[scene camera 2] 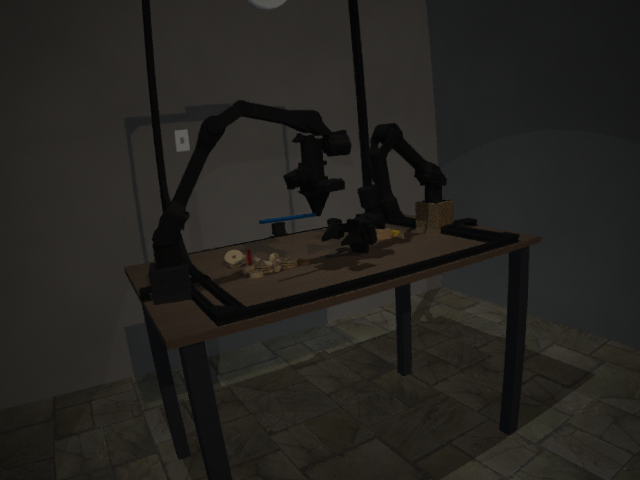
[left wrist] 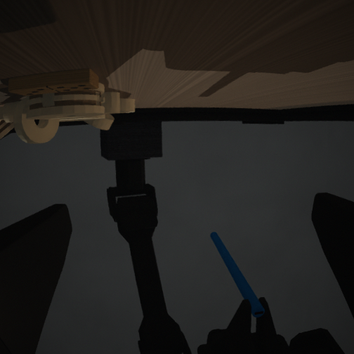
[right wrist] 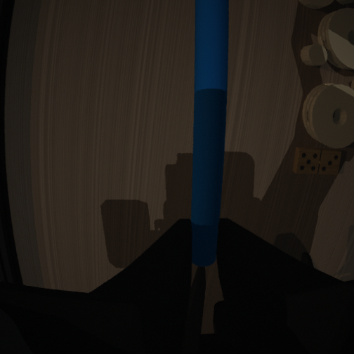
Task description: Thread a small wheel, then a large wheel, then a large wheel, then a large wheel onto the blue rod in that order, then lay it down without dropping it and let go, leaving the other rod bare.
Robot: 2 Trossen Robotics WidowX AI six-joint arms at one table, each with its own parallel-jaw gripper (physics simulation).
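The blue rod is held high above the table by one end, nearly level, with no wheel on it. My right gripper is shut on that end. My left gripper is open and empty, low over the middle of the table. Pale wheels lie in a group on the table: a large wheel with a centre hole, and a small pale piece near another wheel. A red rod stands upright beside a large tilted wheel.
A domino lies beside the wheels. A tan block and a yellow object sit beyond my left gripper. A black frame runs along the table edge. The right arm's base stands at one end.
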